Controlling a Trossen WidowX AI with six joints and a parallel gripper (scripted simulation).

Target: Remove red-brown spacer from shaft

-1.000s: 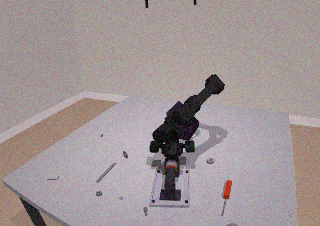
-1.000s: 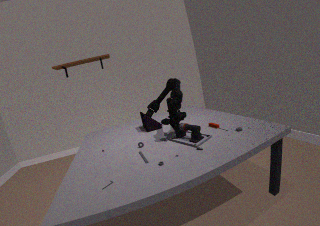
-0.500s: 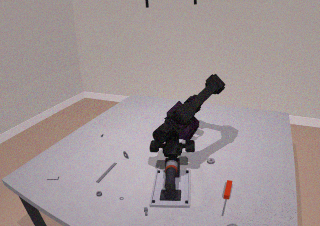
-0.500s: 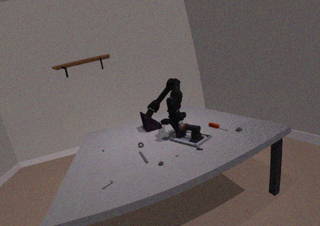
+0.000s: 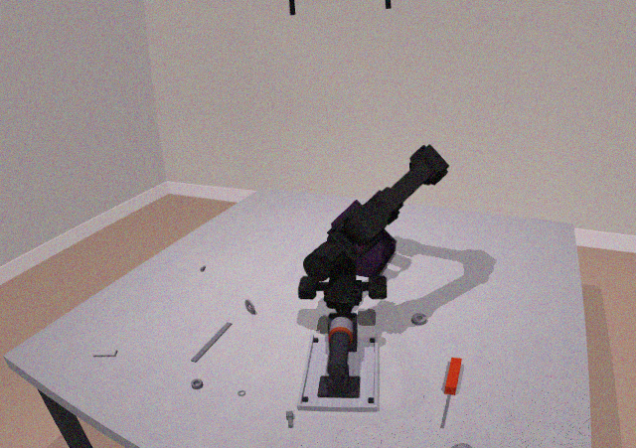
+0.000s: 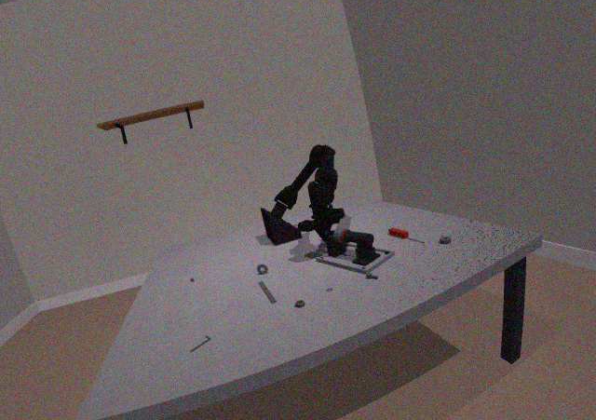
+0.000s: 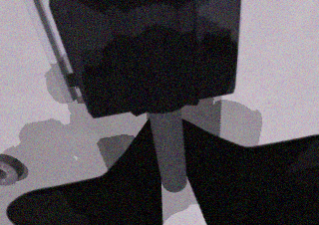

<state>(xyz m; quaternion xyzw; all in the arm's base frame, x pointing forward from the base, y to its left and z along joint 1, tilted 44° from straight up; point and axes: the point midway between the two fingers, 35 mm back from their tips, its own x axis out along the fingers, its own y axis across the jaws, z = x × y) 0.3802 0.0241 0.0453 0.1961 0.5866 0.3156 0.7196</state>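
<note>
Now: gripper tip 70 mm short of the grey shaft, 20 mm to the right of it and 30 mm below it. Also, from my gripper tip: flat metal bar: 110 mm ahead, 290 mm to the right, 40 mm below; then small bolt: 290 mm ahead, 20 mm to the right, 40 mm below; then light grey spacer: 90 mm ahead, 20 mm to the left, 30 mm above.
</note>
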